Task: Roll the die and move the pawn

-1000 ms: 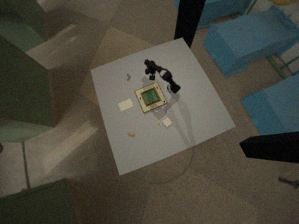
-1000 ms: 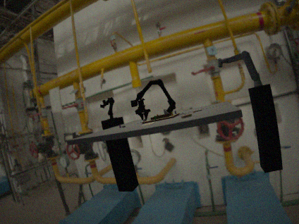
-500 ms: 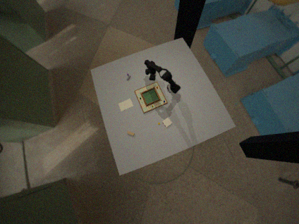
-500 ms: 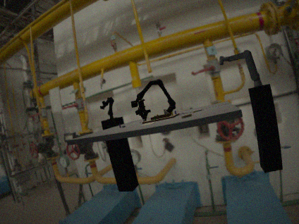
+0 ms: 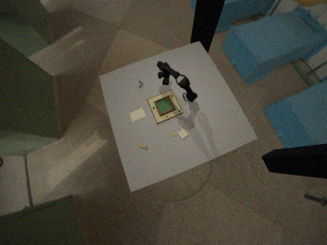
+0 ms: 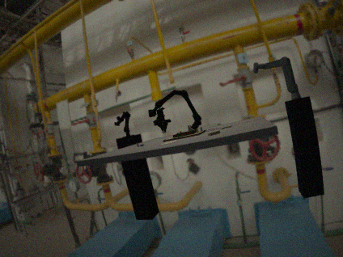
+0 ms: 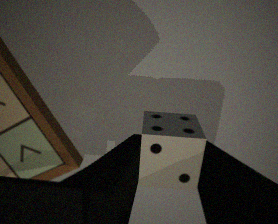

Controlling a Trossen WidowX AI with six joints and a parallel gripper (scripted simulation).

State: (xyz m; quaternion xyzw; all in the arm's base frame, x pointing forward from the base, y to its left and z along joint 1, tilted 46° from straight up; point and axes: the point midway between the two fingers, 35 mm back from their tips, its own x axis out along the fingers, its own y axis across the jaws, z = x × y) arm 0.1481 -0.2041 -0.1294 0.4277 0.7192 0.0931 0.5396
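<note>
Right now my gripper tip is 2 cm short of the orange pawn, 16 cm to the right of it and 4 cm above it. Round my gripper tip: green tray 12 cm ahead, 23 cm to the left, 6 cm below; grey piece 27 cm ahead, 11 cm to the right, 6 cm below; white die right at my gripper tip.
</note>
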